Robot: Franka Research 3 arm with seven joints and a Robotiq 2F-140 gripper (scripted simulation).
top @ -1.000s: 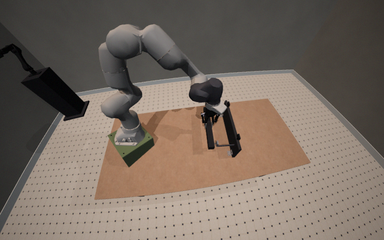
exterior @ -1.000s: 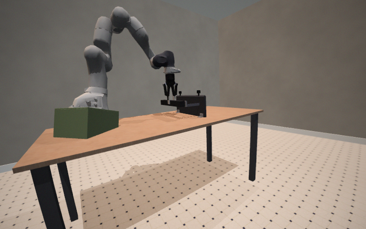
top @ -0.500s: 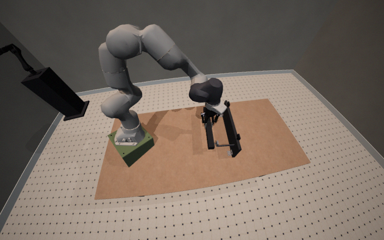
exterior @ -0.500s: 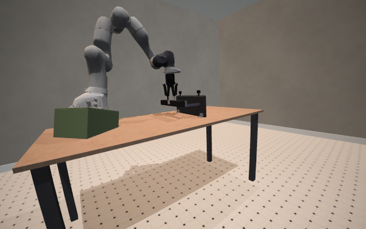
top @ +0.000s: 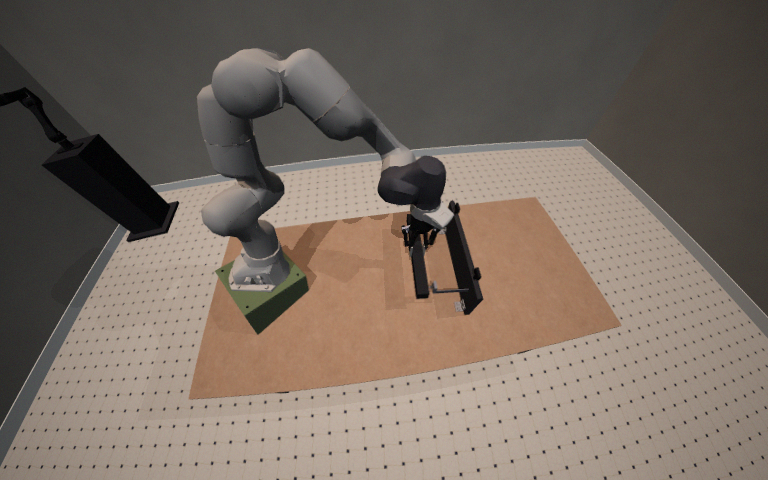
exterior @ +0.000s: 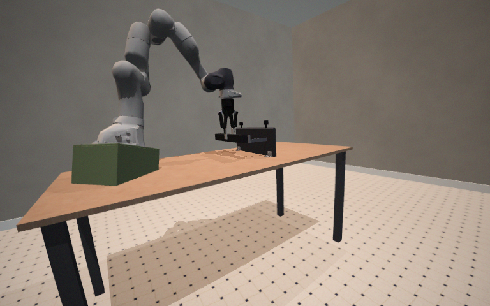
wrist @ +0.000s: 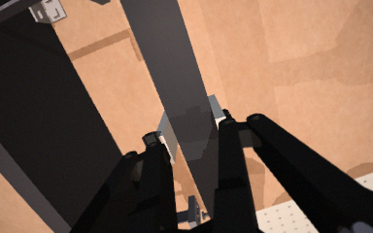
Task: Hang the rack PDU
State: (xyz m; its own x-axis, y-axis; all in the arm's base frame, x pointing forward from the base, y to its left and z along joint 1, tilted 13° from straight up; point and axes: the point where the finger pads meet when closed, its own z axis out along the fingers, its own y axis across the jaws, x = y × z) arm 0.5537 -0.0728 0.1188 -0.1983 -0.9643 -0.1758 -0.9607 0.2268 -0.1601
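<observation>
The rack PDU lies 20 mm ahead of my hand and 20 mm below it. The rest, counted from my hand: black upright panel 180 mm ahead, 40 mm to the right, 60 mm below.
</observation>
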